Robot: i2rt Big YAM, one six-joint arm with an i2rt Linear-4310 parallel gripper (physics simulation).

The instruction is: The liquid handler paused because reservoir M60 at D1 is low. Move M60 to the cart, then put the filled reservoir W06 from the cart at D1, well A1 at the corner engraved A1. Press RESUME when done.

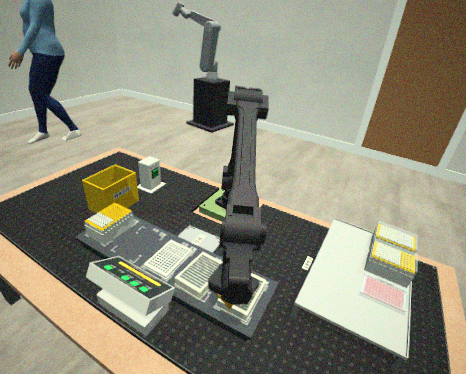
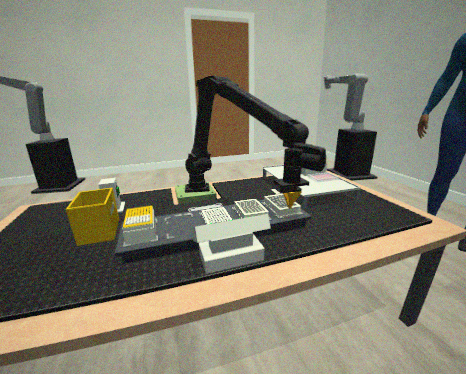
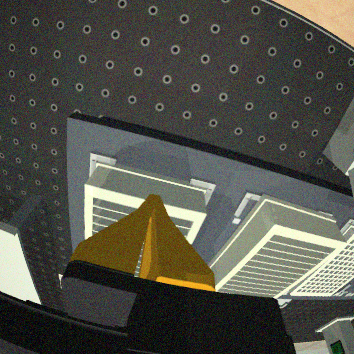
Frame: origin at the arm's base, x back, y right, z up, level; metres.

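Where they show: gripper, fingertip midpoint: (image 1: 230, 306) (image 2: 289, 207) (image 3: 152, 201); arm's base, link origin: (image 2: 197, 189).
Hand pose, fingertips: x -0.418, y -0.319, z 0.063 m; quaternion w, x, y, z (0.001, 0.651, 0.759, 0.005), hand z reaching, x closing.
Observation:
Each offset is from my fingertips to the top centre of the thing. "spot": to the spot under its first point. Level surfaces: height alone.
My gripper (image 1: 227, 304) (image 2: 291, 206) (image 3: 152, 201) is shut and empty, its yellow fingertips pointing down over the end reservoir. This cream-rimmed, ribbed reservoir @(dx +0.062, dy +0.006, dz +0.000 m) (image 1: 258, 294) (image 2: 276, 201) (image 3: 145, 187) sits at the deck's cart-side end, partly hidden by the gripper. A similar reservoir @(dx +0.034, dy +0.130, dz +0.005 m) (image 1: 199, 276) (image 2: 251, 207) (image 3: 285, 260) sits beside it on the dark deck @(dz -0.031 m) (image 1: 136, 241) (image 2: 175, 231) (image 3: 80, 150). The white cart @(dx +0.370, dy -0.230, dz -0.013 m) (image 1: 340, 280) (image 2: 325, 187) (image 3: 15, 270) carries a pink-filled gridded tray @(dx +0.324, dy -0.303, dz -0.005 m) (image 1: 384, 292) (image 2: 324, 177). The control panel @(spot: dx -0.130, dy +0.211, dz +0.045 m) (image 1: 131, 279) (image 2: 232, 231) has green buttons. Labels M60, W06, D1 and A1 are not readable.
Yellow-topped tip racks @(dx +0.431, dy -0.290, dz +0.051 m) (image 1: 395, 256) stand on the cart beside the pink tray. A white well plate @(dx +0.019, dy +0.250, dz -0.017 m) (image 1: 167, 258) (image 2: 216, 216) and another tip rack @(dx -0.024, dy +0.495, dz +0.033 m) (image 1: 109, 220) (image 2: 139, 220) are on the deck. A yellow waste bin @(dx +0.094, dy +0.679, dz +0.056 m) (image 1: 111, 190) (image 2: 92, 217) and a white device @(dx +0.290, dy +0.693, dz +0.051 m) (image 1: 149, 172) stand beyond its far end.

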